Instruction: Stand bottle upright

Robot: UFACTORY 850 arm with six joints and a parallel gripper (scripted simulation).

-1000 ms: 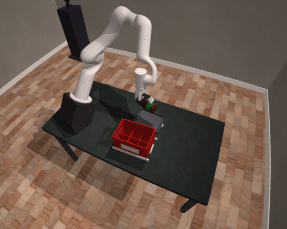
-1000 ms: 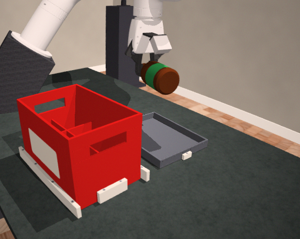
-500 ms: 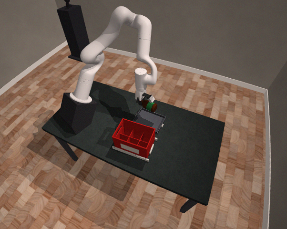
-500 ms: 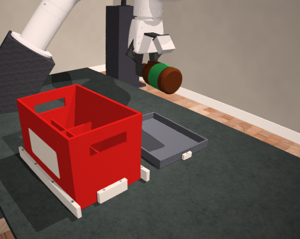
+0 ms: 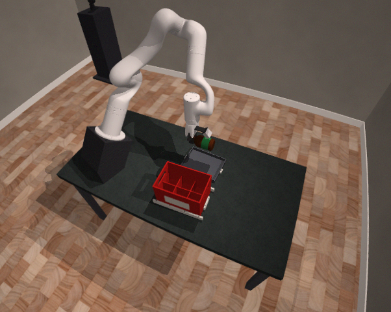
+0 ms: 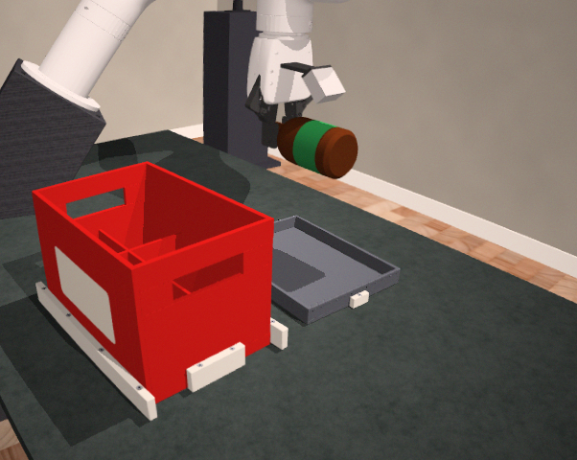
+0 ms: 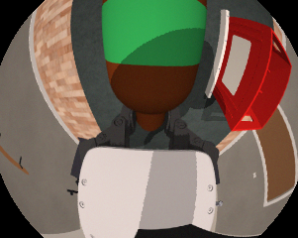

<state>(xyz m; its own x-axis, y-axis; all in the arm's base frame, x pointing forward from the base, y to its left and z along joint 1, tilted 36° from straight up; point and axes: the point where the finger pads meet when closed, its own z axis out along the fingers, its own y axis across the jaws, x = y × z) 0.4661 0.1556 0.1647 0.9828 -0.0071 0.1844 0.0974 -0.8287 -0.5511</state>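
Now: the brown bottle 5 cm ahead of my hand and 1 cm to the left of it. The rest, counted from my hand: grey shallow tray: 19 cm below, 8 cm ahead, 1 cm to the right; red crate: 28 cm to the right, 12 cm below, 9 cm ahead.
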